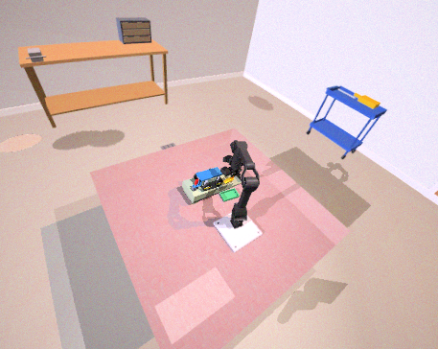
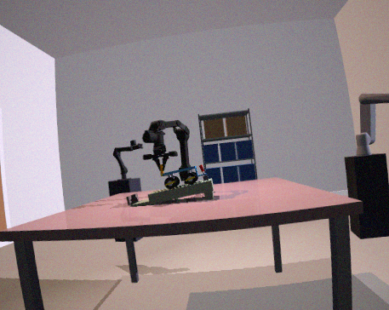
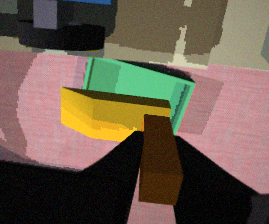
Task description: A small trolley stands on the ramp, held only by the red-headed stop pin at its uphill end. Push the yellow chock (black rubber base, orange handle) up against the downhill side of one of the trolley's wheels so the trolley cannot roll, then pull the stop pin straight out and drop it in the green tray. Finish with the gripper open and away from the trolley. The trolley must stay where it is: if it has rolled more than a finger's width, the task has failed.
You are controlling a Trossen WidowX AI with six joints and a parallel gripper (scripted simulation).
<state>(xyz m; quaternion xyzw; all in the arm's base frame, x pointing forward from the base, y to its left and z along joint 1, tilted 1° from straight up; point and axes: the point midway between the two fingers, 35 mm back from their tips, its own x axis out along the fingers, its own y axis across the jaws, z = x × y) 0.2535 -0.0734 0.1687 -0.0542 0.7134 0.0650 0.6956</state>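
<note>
Now: gripper tip 240 mm to the right of the stop pin, 40 mm short of it and 30 mm above it. Also, from my gripper tip: yellow chock (20 mm to the left, 10 mm below); pale green ramp (130 mm to the left, 110 mm below, 70 mm ahead); blue-topped trolley (130 mm to the left, 70 mm ahead, 40 mm below).
</note>
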